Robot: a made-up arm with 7 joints.
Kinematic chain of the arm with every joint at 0, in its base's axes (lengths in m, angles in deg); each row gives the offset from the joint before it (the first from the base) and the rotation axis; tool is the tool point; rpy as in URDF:
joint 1: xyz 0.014 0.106 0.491 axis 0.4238 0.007 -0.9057
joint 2: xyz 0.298 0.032 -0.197 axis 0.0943 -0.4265 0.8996
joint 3: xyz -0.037 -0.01 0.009 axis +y
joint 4: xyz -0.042 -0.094 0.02 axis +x
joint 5: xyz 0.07 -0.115 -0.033 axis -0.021 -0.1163 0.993
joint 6: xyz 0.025 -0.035 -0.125 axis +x
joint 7: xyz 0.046 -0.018 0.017 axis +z
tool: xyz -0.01 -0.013 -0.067 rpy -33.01 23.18 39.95
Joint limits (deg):
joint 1: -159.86..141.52
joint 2: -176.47..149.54
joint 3: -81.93..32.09
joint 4: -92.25..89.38
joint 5: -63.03..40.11
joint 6: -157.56..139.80
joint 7: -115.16..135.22
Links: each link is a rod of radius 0.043 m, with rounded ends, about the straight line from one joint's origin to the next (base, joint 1, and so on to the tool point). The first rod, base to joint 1, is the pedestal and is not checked.
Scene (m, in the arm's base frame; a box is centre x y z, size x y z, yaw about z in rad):
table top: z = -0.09
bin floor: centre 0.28 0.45 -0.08 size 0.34 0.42 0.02 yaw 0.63
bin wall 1: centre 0.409 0.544 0 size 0.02 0.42 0.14 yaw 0.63
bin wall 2: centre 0.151 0.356 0 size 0.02 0.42 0.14 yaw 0.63
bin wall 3: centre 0.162 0.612 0 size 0.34 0.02 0.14 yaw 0.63
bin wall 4: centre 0.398 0.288 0 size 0.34 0.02 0.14 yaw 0.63
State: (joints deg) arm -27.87 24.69 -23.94 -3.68 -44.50 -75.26 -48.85
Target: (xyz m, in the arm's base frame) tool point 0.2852 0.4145 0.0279
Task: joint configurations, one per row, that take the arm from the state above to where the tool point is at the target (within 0.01 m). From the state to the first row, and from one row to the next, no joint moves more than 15 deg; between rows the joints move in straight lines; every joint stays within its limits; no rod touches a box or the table.
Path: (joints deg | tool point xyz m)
1: -35.03 20.15 -35.23 -2.63 -40.49 -68.43 -61.09 | 0.5550 0.0628 0.2425
2: -42.20 15.60 -46.51 -1.58 -36.49 -61.59 -73.33 | 0.5619 0.1204 0.2597
3: -49.36 11.06 -57.80 -0.53 -32.48 -54.76 -85.58 | 0.5587 0.1804 0.2832
4: -56.52 6.51 -69.08 0.52 -28.47 -47.93 -97.82 | 0.5431 0.2402 0.3122
5: -63.68 1.97 -80.37 1.57 -24.46 -41.10 -110.06 | 0.5134 0.2964 0.3449
6: -67.27 13.51 -67.57 12.06 -29.68 -47.51 -95.48 | 0.4871 0.3828 0.2491
7: -70.85 25.05 -54.78 22.56 -34.90 -53.93 -80.90 | 0.4261 0.4334 0.1571
8: -74.43 36.59 -41.98 33.05 -40.12 -60.35 -66.32 | 0.3518 0.4417 0.0807
9: -78.02 48.13 -29.18 43.55 -45.34 -66.77 -51.73 | 0.2852 0.4145 0.0279

